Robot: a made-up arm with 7 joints.
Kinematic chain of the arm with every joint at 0, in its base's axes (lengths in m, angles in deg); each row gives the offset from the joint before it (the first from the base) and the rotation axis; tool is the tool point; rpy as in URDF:
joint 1: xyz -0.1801 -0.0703 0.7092 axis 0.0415 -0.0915 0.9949
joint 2: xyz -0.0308 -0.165 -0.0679 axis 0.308 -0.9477 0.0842
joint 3: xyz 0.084 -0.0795 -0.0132 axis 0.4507 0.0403 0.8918
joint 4: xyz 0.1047 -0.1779 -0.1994 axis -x
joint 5: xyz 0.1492 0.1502 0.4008 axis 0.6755 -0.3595 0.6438
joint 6: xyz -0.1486 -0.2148 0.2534 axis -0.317 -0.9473 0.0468
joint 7: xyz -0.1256 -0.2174 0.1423 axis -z
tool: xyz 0.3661 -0.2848 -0.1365 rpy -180 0 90
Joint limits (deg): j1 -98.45..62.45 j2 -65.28..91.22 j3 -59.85..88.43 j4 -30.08..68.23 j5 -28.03..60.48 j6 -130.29..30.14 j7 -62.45..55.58
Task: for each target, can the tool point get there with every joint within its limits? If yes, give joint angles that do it. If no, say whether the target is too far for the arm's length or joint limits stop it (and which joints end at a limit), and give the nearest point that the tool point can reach.
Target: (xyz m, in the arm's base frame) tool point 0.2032 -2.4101 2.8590
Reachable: no: too far | nearest point -0.0061 -1.1586 1.5618 | short by 1.815 m
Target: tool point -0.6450 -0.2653 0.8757
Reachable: yes | joints -6.84 46.57 -36.30 48.46 -11.69 -95.19 13.55
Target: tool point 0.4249 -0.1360 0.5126
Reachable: yes | joints -12.17 -12.50 73.49 -8.74 40.11 -37.40 -41.20
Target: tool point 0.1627 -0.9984 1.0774
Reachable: yes | joints 0.26 -14.26 -21.60 -19.78 -1.53 1.71 -37.41
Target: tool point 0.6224 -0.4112 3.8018
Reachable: no: too far | nearest point 0.4068 -0.2323 1.8586 | short by 1.963 m
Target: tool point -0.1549 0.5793 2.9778
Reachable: no: too far | nearest point -0.0119 0.2150 1.8208 | short by 1.221 m
